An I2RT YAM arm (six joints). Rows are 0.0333 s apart.
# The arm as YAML. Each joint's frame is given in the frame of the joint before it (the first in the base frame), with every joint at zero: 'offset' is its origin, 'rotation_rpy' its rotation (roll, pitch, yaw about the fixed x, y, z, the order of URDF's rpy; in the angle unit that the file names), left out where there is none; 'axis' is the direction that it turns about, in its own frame. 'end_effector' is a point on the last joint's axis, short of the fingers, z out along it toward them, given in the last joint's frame.
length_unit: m
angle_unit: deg
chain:
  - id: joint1
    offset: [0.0, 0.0, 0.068]
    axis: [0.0, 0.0, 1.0]
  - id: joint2
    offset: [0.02, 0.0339, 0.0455]
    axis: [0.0, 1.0, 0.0]
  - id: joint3
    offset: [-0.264, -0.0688, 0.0]
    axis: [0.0, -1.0, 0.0]
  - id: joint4
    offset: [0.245, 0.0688, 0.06]
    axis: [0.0, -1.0, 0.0]
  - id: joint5
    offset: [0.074, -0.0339, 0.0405]
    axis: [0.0, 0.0, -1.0]
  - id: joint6
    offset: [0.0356, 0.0, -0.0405]
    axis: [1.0, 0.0, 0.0]
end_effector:
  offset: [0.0, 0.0, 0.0]
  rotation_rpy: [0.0, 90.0, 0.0]
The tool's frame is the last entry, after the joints.
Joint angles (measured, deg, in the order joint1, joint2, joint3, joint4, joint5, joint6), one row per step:
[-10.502 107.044 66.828 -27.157 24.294 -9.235]
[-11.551 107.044 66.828 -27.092 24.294 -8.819]
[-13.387 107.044 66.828 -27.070 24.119 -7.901]
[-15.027 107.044 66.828 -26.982 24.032 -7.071]
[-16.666 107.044 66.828 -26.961 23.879 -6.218]
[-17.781 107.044 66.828 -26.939 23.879 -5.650]
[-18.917 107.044 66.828 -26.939 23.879 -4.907]
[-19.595 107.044 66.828 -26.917 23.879 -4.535]
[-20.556 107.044 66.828 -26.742 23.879 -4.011]
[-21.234 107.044 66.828 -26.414 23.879 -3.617]
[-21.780 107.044 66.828 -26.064 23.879 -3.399]
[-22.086 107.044 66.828 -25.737 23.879 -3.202]
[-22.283 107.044 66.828 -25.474 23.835 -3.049]
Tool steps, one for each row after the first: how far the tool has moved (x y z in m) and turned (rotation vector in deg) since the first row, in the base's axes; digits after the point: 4 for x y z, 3 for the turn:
[-0.0014 -0.0065 0.0000 0.098 -0.260 -1.399]
[-0.0043 -0.0177 0.0000 0.486 -0.751 -3.940]
[-0.0071 -0.0277 0.0001 0.745 -1.257 -6.245]
[-0.0103 -0.0376 0.0000 1.072 -1.729 -8.544]
[-0.0126 -0.0443 0.0001 1.188 -2.035 -10.136]
[-0.0152 -0.0511 0.0001 1.345 -2.408 -11.897]
[-0.0167 -0.0551 0.0001 1.414 -2.619 -12.888]
[-0.0188 -0.0608 0.0002 1.473 -3.059 -14.286]
[-0.0199 -0.0650 0.0004 1.469 -3.582 -15.287]
[-0.0208 -0.0684 0.0007 1.419 -4.038 -16.008]
[-0.0211 -0.0704 0.0009 1.375 -4.458 -16.471]
[-0.0212 -0.0717 0.0011 1.380 -4.802 -16.773]

